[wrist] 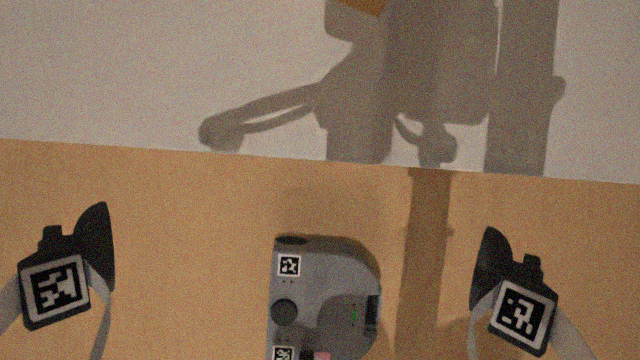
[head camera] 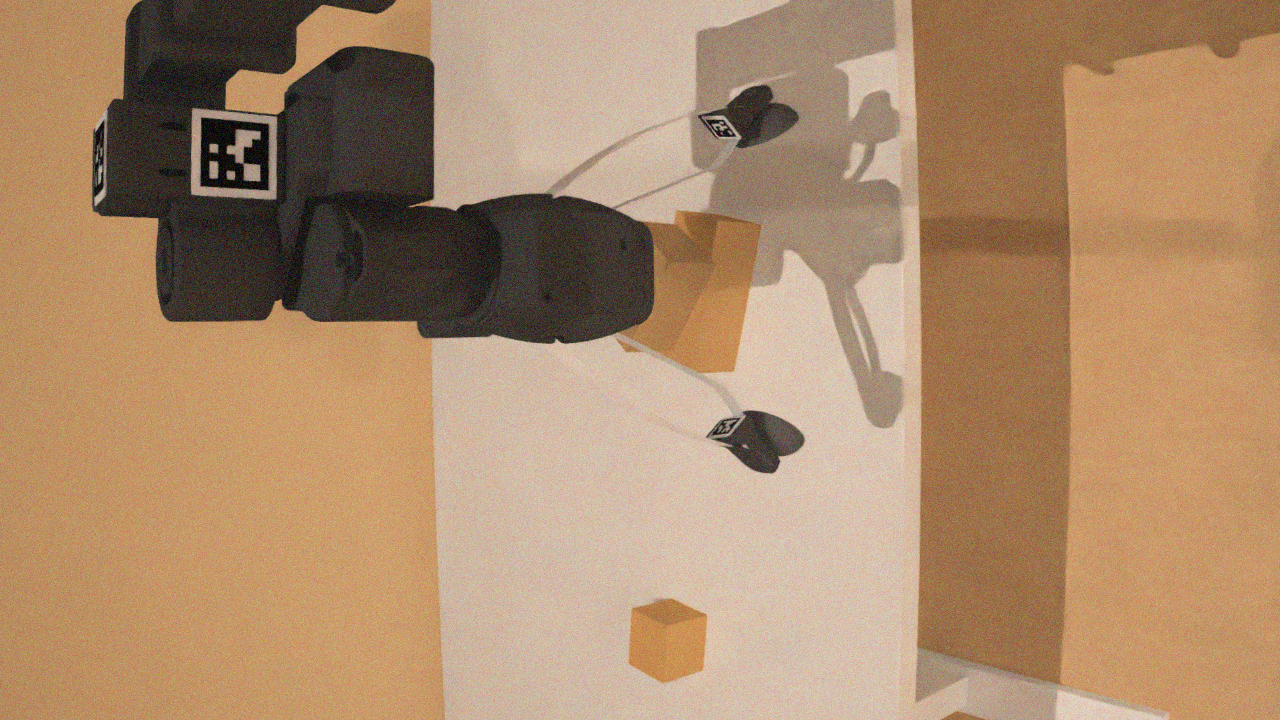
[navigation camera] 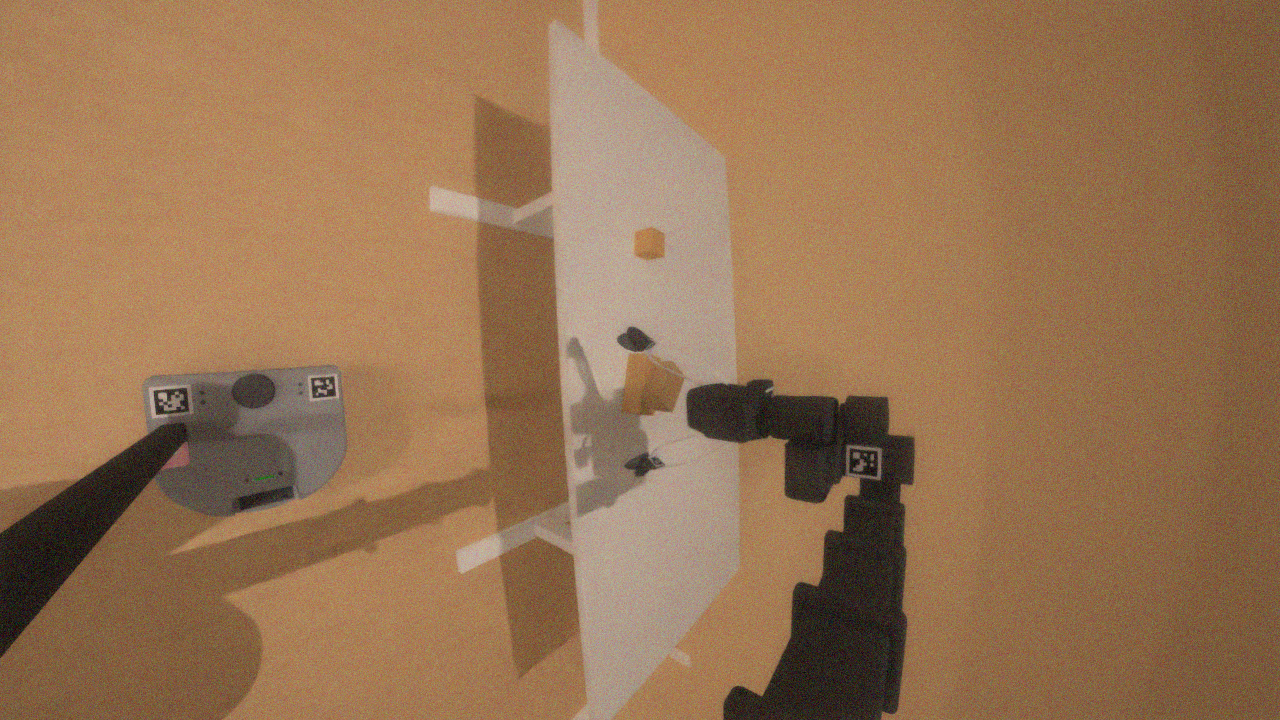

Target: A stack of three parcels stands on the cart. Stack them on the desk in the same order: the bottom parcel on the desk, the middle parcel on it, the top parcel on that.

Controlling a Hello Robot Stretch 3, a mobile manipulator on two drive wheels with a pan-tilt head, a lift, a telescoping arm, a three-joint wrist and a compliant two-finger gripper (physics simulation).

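Frame: origin at the robot's base, x back, y left, z down, level; millimetres.
Seen in the pictures: gripper, fingertip midpoint: (wrist: 298,245) (head camera: 786,280) (navigation camera: 625,401); robot's base, link origin: (wrist: 288,288) (navigation camera: 254,389).
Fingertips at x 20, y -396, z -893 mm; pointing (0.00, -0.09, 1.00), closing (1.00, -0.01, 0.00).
Note:
Offsets run from my fingertips to a thing's middle. "pt": to the spot under its first point. Level surfaces: height alone.
My gripper (head camera: 760,277) (navigation camera: 640,401) (wrist: 298,245) is open, its fingers spread wide and empty. In the head and navigation views its fingertips appear on either side of two orange-brown parcels close together. One parcel @[dx +5, dy -221, dz +146 mm] (head camera: 729,304) (navigation camera: 638,385) shows toward the fingertips; the other parcel @[dx +8, dy -232, dz +95 mm] (head camera: 682,246) (navigation camera: 666,386) is turned at an angle against it, partly behind the wrist in the head view. I cannot tell whether it leans or lies on it. A small cube parcel @[dx -317, dy -277, dz +147 mm] (head camera: 667,640) (navigation camera: 648,243) stands apart on the long white desk @[dz +172 mm] (head camera: 537,537) (navigation camera: 644,555) (wrist: 125,75). The cart is not identifiable.
My base (navigation camera: 313,447) (wrist: 330,272) stands on the floor beyond the desk's long edge. The arm (navigation camera: 854,582) reaches along the opposite side. White desk legs (navigation camera: 487,548) extend toward the base side. A parcel corner @[pt dx +49, dy -182, dz +156 mm] (wrist: 369,6) shows at the wrist view's top edge.

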